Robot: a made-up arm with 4 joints.
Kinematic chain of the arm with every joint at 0, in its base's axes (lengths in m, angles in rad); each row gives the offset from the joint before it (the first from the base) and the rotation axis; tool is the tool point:
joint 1: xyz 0 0 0.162 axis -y
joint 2: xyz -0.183 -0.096 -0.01 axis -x
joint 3: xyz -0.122 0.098 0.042 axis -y
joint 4: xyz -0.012 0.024 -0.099 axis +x
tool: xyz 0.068 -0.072 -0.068
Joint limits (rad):
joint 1: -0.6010..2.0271
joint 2: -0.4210..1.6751
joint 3: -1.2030..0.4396
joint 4: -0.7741..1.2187
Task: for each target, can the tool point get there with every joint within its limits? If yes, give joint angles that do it. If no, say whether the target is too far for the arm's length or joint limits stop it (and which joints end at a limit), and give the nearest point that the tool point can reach.
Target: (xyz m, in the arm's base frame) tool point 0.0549 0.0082 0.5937
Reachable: no: joint limits stop it (at a limit: joint 1, joint 2, joint 3, joint 4) | nearest point -0.1874 -0.0660 0.2652 | short by 0.415 m
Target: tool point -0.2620 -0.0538 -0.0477
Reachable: yes | joints -0.0055 0.4821 -0.0594 0.9015
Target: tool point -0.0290 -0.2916 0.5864
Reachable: no: joint limits stop it (at a limit: joint 1, joint 2) | nearest point -0.2498 -0.1978 0.2993 | short by 0.374 m
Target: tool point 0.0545 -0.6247 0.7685
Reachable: no: too far | nearest point -0.2734 -0.2288 0.2992 | short by 0.696 m
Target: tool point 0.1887 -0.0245 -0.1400
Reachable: yes | joints 1.6993 -0.0704 -0.4063 0.1579
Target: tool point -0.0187 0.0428 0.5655
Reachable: no: joint limits stop it (at a limit: joint 1, joint 2, joint 3, joint 4) | nearest point -0.1874 -0.0660 0.2652 | short by 0.361 m
